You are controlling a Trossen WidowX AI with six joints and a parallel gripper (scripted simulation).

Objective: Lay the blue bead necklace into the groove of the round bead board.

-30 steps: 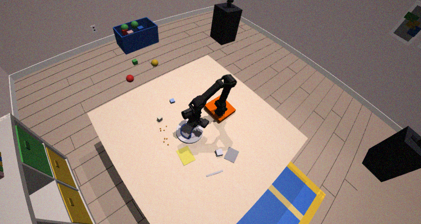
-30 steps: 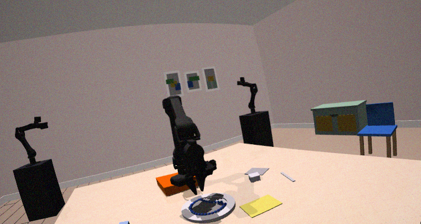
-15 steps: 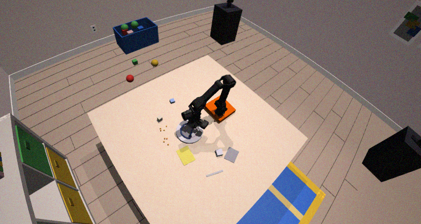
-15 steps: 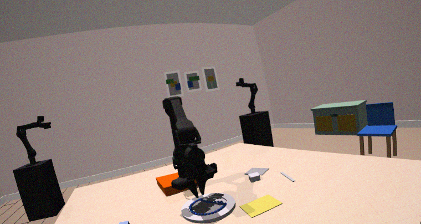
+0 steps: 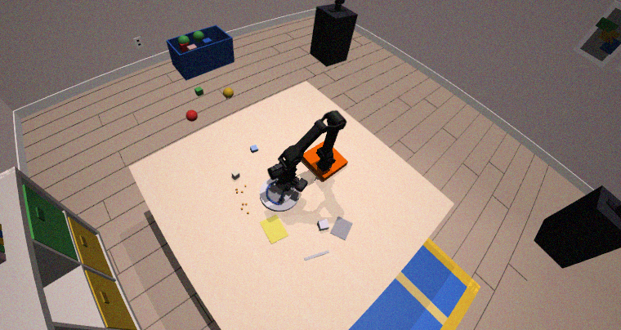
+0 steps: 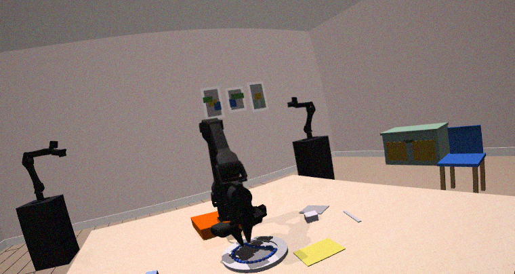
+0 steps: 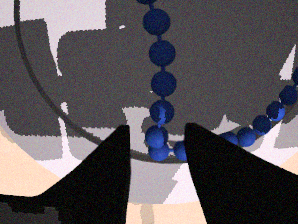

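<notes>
My gripper tip is 50 mm short of the round bead board, 10 mm to the right of it and 10 mm above it. From my gripper tip the other things lie so: yellow sheet: 180 mm ahead, 150 mm to the left, 10 mm below; small grey block: 270 mm to the left, 20 mm behind; pale cube: 200 mm to the right, 190 mm ahead.
</notes>
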